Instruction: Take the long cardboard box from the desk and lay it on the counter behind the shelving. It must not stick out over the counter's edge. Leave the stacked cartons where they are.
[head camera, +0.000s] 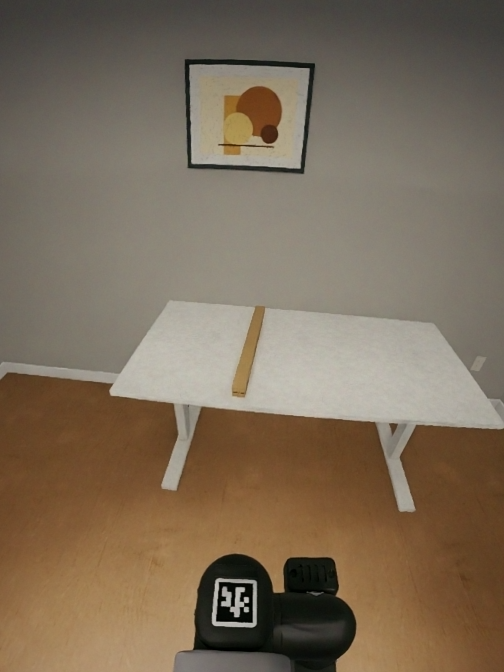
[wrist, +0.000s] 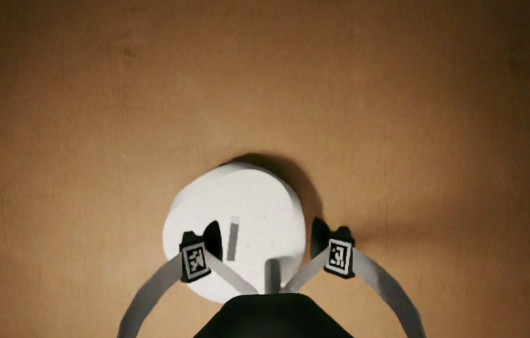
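Pixels of known places: hand, its tool point: (wrist: 266, 244); robot's base, origin of its link: (wrist: 239, 225).
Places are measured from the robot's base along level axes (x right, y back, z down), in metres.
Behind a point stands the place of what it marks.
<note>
The long cardboard box (head camera: 249, 352) @(y -1.168, x 0.005, z -0.742 m) lies flat on the white desk (head camera: 347, 369) @(y -1.143, x 0.429, z -0.692 m), left of the desk's middle. It runs from the back edge to the front edge, and its near end is at the front edge. My gripper (wrist: 266, 240) @(y -0.165, x 0.087, z -0.859 m) is open and empty, pointing down above the robot's round white base in the wrist view. In the head view my wrist shows at the bottom, well in front of the desk; the fingertips are hidden there. The counter, the shelving and the stacked cartons do not show in either view.
The desk stands on two white legs (head camera: 176, 466) (head camera: 400, 483) with feet that reach forward on the brown floor (head camera: 282, 515) @(y -0.857, x 0.206, z 0.028 m). A grey wall (head camera: 379, 244) @(y -1.691, x 0.656, z -1.088 m) with a framed picture (head camera: 246, 116) @(y -1.702, x -0.056, z -1.627 m) is behind it. The white base (wrist: 260, 200) @(y -0.106, x 0.075, z -0.187 m) is below the gripper.
</note>
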